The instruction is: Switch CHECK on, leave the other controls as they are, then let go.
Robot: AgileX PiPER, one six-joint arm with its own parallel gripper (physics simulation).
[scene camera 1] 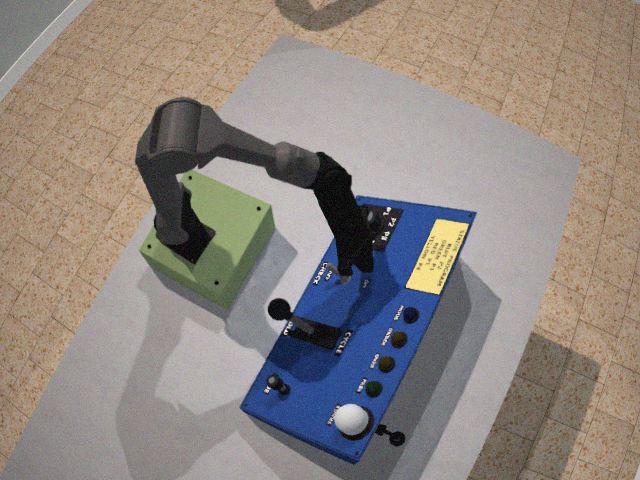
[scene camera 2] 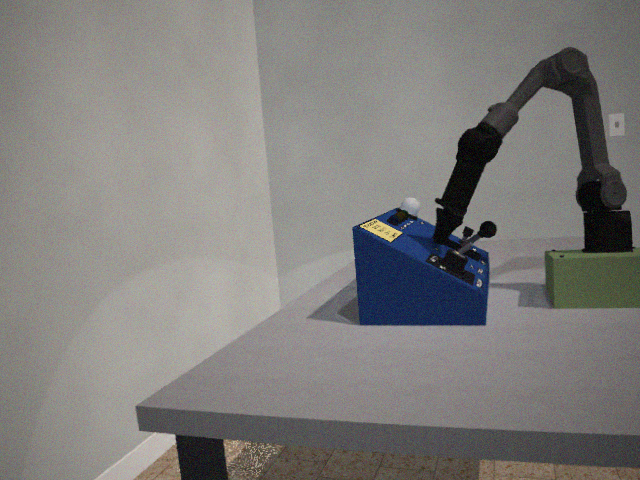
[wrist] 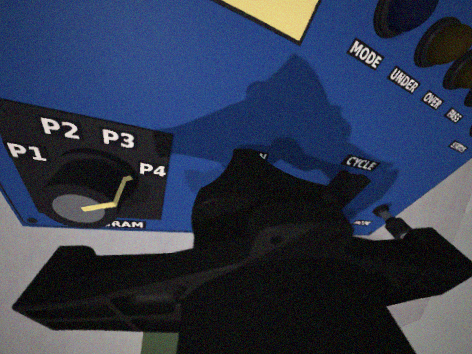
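The CHECK switch's metal lever leans to the OFF side, beside the CHECK label on the blue control panel. My black gripper is right at this switch, its tips over the lever's base, between the OFF and ON labels. The fingers are together, with no gap showing in the wrist view. There they hide the lever and part of the ON label, and no part of the lever shows between them.
The program knob points to P4. The CYCLE lever's black ball stands up near the gripper. A small black toggle, round lamps, a white dome and a side crank are further along. The arm stands on a green block.
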